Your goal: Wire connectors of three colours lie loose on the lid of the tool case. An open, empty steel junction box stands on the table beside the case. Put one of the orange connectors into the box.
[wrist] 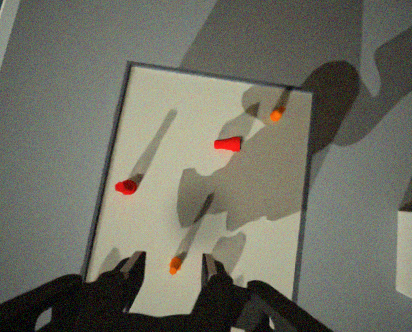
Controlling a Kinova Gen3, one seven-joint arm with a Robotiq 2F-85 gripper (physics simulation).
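Frame: origin at the arm's base, x ahead, y left, z up, level; centimetres.
Where they show: gripper, fingertip midpoint: [173, 265].
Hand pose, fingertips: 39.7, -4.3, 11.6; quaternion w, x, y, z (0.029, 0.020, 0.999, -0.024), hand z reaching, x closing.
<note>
After its pixels a point has its place, as x, y, z.
An orange connector [175, 265] {40.2, -2.6, 6.5} is on the pale, dark-rimmed case lid [155, 90] {43.3, -21.0, 5.0}, low in the wrist view. In the picture it lies between the two fingertips of my gripper [174, 256] {39.7, -4.3, 11.6}. The gripper is partly open, with nothing gripped. How far the fingertips are above the lid is hard to tell. A second orange connector [276, 114] {30.0, -17.9, 6.3} is near the lid's upper right corner, partly in shadow. The junction box cannot be made out for certain.
A red connector [228, 144] {35.1, -14.6, 6.2} lies on its side near the lid's middle. Another red connector [126, 187] {45.0, -10.0, 7.3} is near the left rim. A pale-sided object [404, 250] {6.5, -1.0, -4.8} with a dark upper part is cut off at the right edge. Broad shadows cross the lid and the grey surface.
</note>
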